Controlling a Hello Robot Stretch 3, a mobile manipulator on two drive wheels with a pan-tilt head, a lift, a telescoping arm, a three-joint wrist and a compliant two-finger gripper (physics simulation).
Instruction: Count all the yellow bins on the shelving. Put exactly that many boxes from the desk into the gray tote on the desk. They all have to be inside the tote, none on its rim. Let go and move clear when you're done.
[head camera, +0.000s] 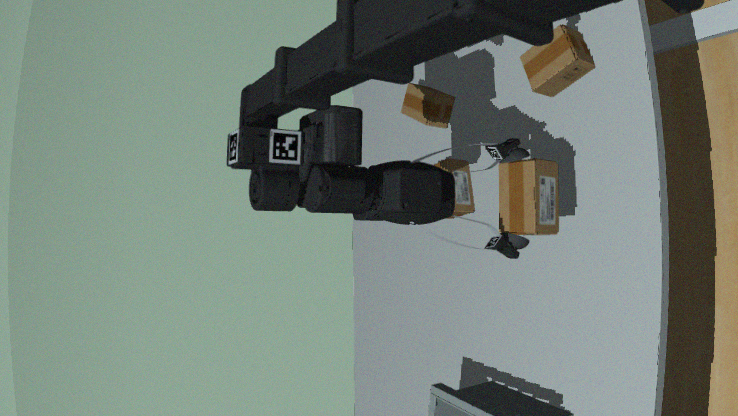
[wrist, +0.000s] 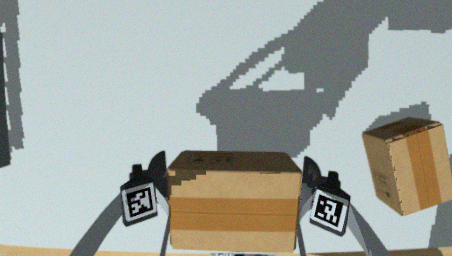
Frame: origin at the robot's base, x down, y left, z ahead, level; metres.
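Seen in the pictures: gripper, between the fingertips: (head camera: 524, 198) (wrist: 233, 171).
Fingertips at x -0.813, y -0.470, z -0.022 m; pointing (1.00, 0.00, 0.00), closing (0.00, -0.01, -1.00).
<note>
Pixels of each thing's top centre, then the offset from my fingertips to it. "pt": a spot on its surface instead. Level surfaces: height alone.
- desk, height of its surface: dx +0.093 m
- smaller box, centre of its top: (head camera: 416, 103) dx +0.043, dy -0.294, dz -0.180 m
- gray tote, a spot on its surface: (head camera: 445, 396) pt dx -0.028, dy -0.108, dz +0.289 m
- wooden floor, height of its surface: dx +0.812 m
My gripper (head camera: 518, 197) (wrist: 233, 171) is shut on a brown cardboard box with an orange-brown tape band (head camera: 516, 198) (wrist: 235, 215). Its fingertips press the box's two sides, and the box is held above the desk (head camera: 506, 304) (wrist: 100, 75), its shadow apart from it. Another box (head camera: 463, 188) is partly hidden behind the gripper body in the head view. A smaller box (head camera: 427, 105) and a larger, turned box (head camera: 558, 60) (wrist: 410, 170) rest on the desk. The gray tote (head camera: 445, 396) is cut off at the bottom of the head view. Yellow bins and shelving do not show.
The dark arm (head camera: 413, 38) crosses the top of the head view above the desk. A pale green wall (head camera: 155, 289) fills the left side. The desk's edge (head camera: 663, 289) runs down the right, with wooden floor (head camera: 726, 258) beyond it.
</note>
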